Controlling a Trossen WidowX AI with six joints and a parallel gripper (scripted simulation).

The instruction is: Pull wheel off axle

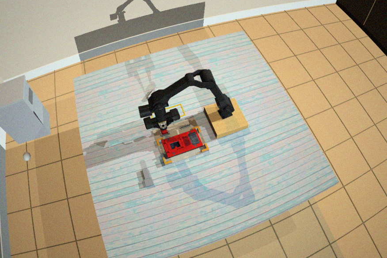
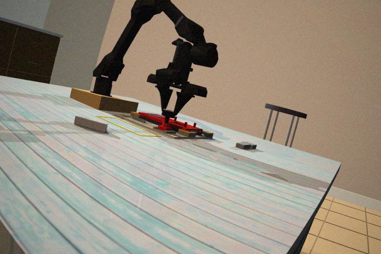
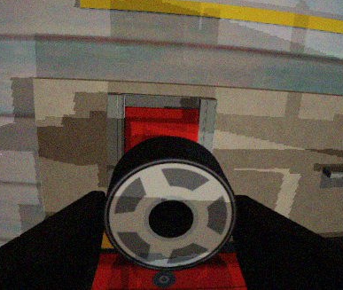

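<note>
The upright axle lies 2 cm below my gripper tip. Also, from my gripper tip: wheel (right at my gripper tip).
</note>
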